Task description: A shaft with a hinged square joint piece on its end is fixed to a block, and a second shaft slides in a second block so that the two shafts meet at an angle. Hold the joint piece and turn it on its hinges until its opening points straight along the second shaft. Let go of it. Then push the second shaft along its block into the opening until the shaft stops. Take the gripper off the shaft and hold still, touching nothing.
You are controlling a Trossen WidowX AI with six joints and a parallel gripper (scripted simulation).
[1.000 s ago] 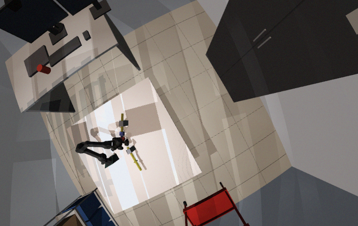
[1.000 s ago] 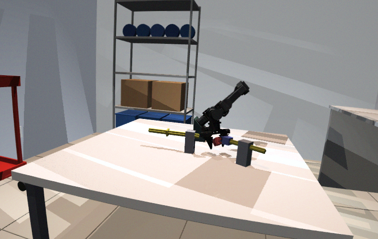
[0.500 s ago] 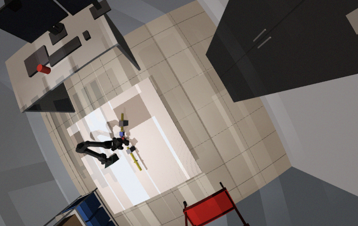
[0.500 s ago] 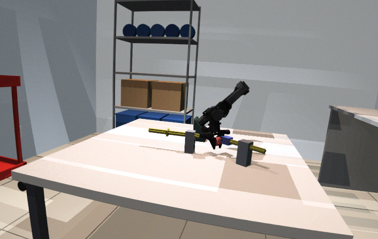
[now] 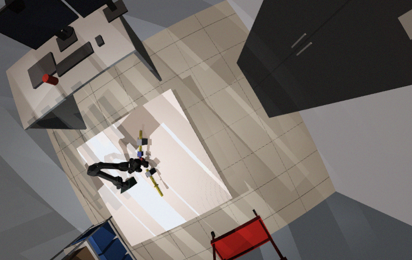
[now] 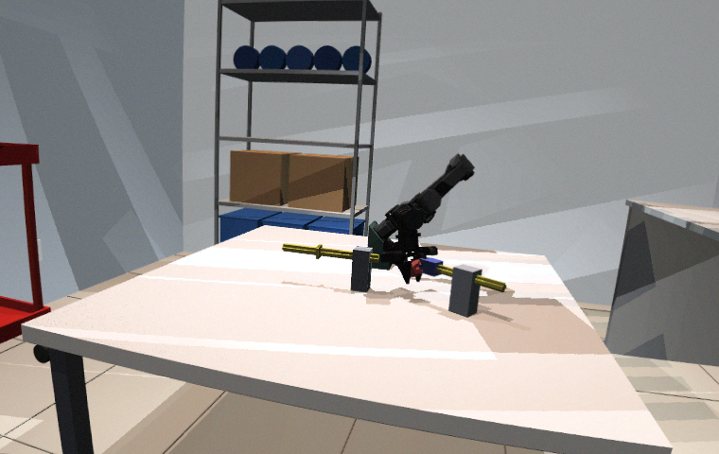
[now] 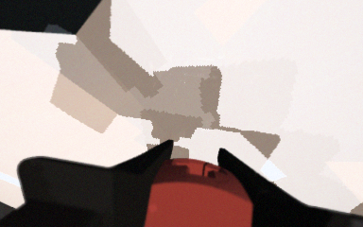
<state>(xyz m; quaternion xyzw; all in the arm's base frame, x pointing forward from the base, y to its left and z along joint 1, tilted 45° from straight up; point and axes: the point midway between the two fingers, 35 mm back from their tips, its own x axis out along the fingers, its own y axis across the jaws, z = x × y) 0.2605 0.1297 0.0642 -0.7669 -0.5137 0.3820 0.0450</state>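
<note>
My gripper tip is 5 cm below the red joint piece.
</note>
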